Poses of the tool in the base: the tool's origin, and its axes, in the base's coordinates. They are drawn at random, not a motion.
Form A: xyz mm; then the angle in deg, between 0 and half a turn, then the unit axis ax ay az.
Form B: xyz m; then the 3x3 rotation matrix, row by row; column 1 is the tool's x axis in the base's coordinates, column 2 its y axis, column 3 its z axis. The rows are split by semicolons. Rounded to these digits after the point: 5 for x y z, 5 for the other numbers.
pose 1, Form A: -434.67 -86.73 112.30 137.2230 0.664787 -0.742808 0.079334
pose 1, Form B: -0.43467 -0.08673 0.11230; 0.03233 -0.91015 -0.41302; -0.80239 0.22276 -0.55367; 0.59593 0.34930 -0.72309
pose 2, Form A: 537.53 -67.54 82.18 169.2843 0.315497 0.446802 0.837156
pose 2, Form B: 0.53753 -0.06754 0.08218; -0.78522 0.12381 0.60671; 0.43513 -0.58678 0.68290; 0.44056 0.80023 0.40688
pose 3, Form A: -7.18 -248.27 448.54 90.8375 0.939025 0.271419 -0.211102
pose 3, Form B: -0.00718 -0.24827 0.44854; 0.88004 0.46967 0.07026; 0.04752 0.06013 -0.99706; -0.47252 0.88079 0.03060
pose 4, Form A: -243.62 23.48 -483.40 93.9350 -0.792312 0.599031 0.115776
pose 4, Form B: -0.24362 0.02348 -0.48340; 0.60221 -0.62269 0.49959; -0.39169 0.31484 0.86456; -0.69564 -0.71633 -0.05430
